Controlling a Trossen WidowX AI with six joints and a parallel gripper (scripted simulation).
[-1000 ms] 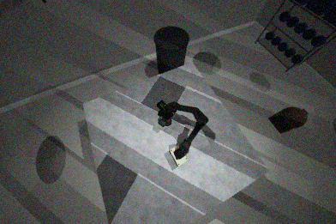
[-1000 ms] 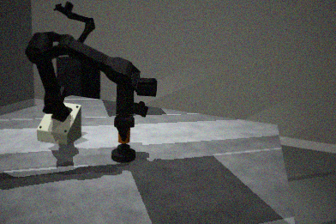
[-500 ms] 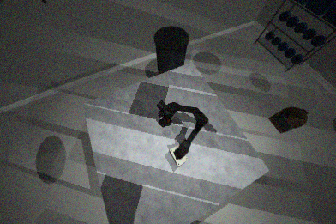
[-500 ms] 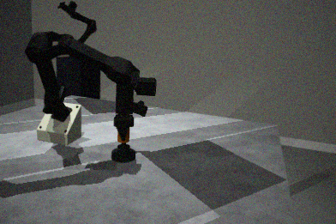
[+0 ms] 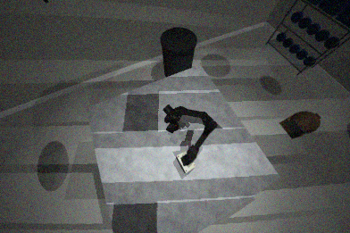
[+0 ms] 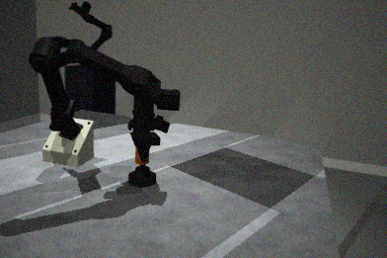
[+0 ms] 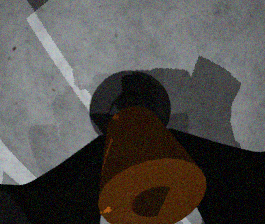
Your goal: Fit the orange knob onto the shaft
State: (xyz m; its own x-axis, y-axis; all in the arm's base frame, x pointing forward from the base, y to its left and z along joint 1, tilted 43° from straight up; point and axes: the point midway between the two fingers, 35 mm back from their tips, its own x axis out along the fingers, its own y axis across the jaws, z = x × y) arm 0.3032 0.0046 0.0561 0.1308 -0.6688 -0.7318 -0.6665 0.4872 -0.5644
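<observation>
Right now my gripper tip is 2 cm below the orange knob. Round my gripper tip: round pedestal: 4 cm below.
</observation>
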